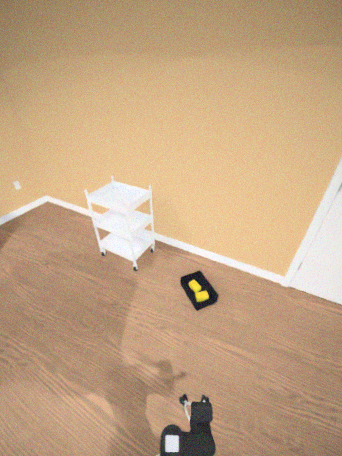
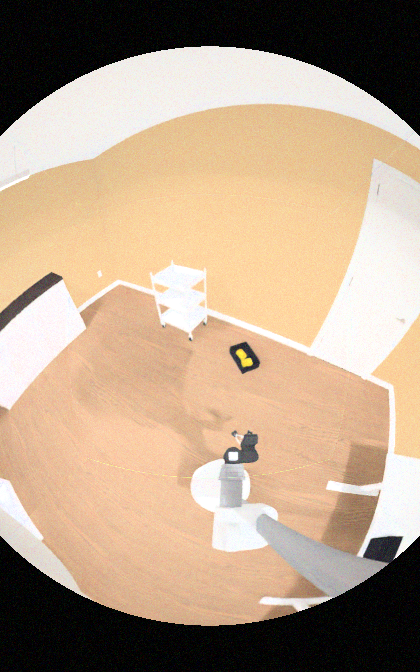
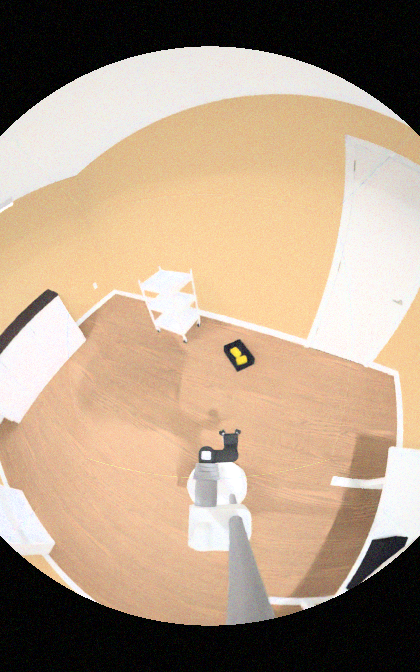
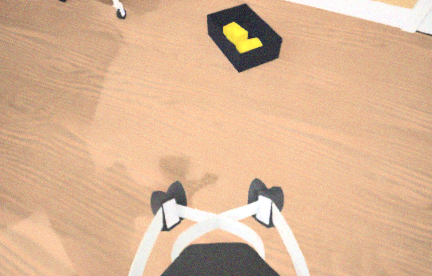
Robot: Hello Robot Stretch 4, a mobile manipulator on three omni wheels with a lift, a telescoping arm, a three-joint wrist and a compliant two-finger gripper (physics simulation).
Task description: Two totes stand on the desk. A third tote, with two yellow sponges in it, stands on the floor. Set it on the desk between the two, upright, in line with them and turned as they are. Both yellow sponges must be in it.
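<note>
The third tote (image 1: 207,303) (image 2: 251,367) (image 3: 246,365) (image 4: 260,60) is black and stands upright on the floor near the wall, turned at an angle. Two yellow sponges, one (image 1: 195,285) (image 2: 241,353) (image 3: 235,352) (image 4: 235,32) behind the other (image 1: 202,296) (image 2: 246,362) (image 3: 242,359) (image 4: 249,45), lie in it. My gripper (image 1: 194,399) (image 2: 242,433) (image 3: 230,432) (image 4: 217,195) is open and empty, above the floor and well short of the tote. The white desk (image 2: 400,495) (image 3: 400,500) shows at the lower right with one black tote (image 2: 383,548) (image 3: 377,560), partly cut off. The other desk tote does not show.
A white three-shelf cart (image 1: 120,196) (image 2: 180,276) (image 3: 167,281) stands by the wall, left of the floor tote. A white door (image 2: 380,280) (image 3: 375,240) is to the right. A desk foot (image 2: 352,488) (image 3: 357,482) reaches across the floor. A white, dark-topped piece (image 2: 40,345) (image 3: 40,355) stands left.
</note>
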